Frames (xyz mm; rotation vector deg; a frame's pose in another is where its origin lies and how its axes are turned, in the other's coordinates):
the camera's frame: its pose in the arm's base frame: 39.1 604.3 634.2 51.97 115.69 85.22
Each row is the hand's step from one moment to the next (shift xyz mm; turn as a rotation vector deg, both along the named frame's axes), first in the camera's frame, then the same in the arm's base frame.
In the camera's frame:
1: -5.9 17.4 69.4 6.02 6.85 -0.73
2: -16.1 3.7 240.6 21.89 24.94 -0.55
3: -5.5 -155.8 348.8 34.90 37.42 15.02
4: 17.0 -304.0 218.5 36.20 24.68 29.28
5: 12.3 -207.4 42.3 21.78 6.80 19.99
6: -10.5 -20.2 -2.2 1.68 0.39 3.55
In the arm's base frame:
1: 56.9 43.6 -4.4 -2.97 5.32 6.82
2: 181.2 143.3 -69.3 -9.30 20.71 24.21
3: 213.3 189.8 -253.8 -4.16 42.78 31.57
4: 72.1 94.1 -355.5 2.06 50.43 15.14
5: -26.5 -3.9 -210.3 1.05 30.31 0.72
6: 0.8 -13.1 -18.7 1.46 3.60 -0.68

